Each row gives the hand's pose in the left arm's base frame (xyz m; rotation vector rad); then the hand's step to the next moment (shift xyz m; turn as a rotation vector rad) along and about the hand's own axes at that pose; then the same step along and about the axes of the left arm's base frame.
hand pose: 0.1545 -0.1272 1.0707 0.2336 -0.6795 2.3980
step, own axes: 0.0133 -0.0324 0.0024 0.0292 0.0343 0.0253
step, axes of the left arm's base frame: 0.0095 0.0274 0.0197 -0.0441 -0.0209 0.0168
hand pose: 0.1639 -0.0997 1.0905 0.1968 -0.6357 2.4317
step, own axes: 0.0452 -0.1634 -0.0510 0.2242 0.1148 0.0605
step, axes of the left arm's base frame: 0.0617 0.1626 0.0329 -0.2490 0.0081 0.0709
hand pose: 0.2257 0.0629 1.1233 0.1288 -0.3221 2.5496
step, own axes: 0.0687 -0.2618 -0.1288 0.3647 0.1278 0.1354
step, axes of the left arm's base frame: 0.0820 0.2818 -0.0608 -0.3721 0.0517 0.1630
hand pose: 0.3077 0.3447 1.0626 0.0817 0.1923 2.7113
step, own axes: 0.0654 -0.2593 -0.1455 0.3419 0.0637 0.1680
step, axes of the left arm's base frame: 0.0328 0.2432 -0.1802 -0.3226 0.1042 0.1852
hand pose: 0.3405 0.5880 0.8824 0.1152 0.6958 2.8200
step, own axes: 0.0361 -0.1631 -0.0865 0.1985 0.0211 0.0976
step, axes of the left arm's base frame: -0.0126 0.1102 -0.1519 -0.1840 0.0742 0.1001
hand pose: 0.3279 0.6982 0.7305 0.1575 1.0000 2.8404
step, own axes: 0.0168 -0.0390 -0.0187 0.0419 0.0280 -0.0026
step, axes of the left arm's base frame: -0.0159 0.0212 -0.0381 -0.0441 -0.0168 0.0179
